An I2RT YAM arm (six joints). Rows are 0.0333 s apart.
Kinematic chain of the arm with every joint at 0, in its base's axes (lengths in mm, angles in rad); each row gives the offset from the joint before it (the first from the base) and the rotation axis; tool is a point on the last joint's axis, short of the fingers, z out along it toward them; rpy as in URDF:
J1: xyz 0 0 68 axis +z
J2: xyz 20 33.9 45.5 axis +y
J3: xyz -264 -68.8 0 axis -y
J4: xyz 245 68.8 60 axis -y
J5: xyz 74 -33.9 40.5 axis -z
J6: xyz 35.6 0 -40.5 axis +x
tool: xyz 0 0 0 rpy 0 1.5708 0
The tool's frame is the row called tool.
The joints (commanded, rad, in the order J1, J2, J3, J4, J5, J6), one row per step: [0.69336, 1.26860, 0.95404, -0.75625, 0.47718, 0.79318]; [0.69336, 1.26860, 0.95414, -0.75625, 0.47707, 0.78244]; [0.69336, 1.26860, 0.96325, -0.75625, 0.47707, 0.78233]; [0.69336, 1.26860, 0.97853, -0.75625, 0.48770, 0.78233]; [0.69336, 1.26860, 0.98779, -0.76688, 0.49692, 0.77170]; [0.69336, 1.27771, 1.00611, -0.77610, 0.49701, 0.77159]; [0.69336, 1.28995, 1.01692, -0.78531, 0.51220, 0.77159]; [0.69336, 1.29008, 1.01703, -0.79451, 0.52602, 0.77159]
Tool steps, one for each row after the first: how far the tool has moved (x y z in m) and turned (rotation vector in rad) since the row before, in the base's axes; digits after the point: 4 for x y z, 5 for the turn. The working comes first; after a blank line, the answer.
Tool pose at each row, in the base's axes (x y z in m, rotation vector in rad; the steps are taken from these numbers as rounded here): [0.1978, 0.1431, 0.2541, 0.27532, 2.44940, -0.01547]; [0.1978, 0.1431, 0.2541, 0.26216, 2.45088, -0.01994]; [0.1986, 0.1438, 0.2569, 0.26424, 2.44433, -0.01192]; [0.2000, 0.1445, 0.2617, 0.27084, 2.42628, -0.00859]; [0.2001, 0.1442, 0.2641, 0.26016, 2.42263, -0.02336]; [0.2019, 0.1457, 0.2671, 0.26005, 2.42260, -0.02350]; [0.2038, 0.1466, 0.2673, 0.26144, 2.42013, -0.04735]; [0.2033, 0.1457, 0.2671, 0.26263, 2.41738, -0.06862]

[0.0000, 0.0000, 0.0000, -0.00654, 0.00085, 0.00843]; [0.0008, 0.0007, 0.0028, 0.00575, -0.00700, 0.00008]; [0.0014, 0.0007, 0.0048, 0.00266, -0.01765, -0.00524]; [0.0001, -0.0003, 0.0024, -0.01384, -0.00318, 0.00350]; [0.0018, 0.0015, 0.0030, -0.00013, -0.00003, 0.00004]; [0.0019, 0.0009, 0.0002, -0.01695, -0.00026, -0.00752]; [-0.0005, -0.0009, -0.0002, -0.01518, -0.00063, -0.00672]
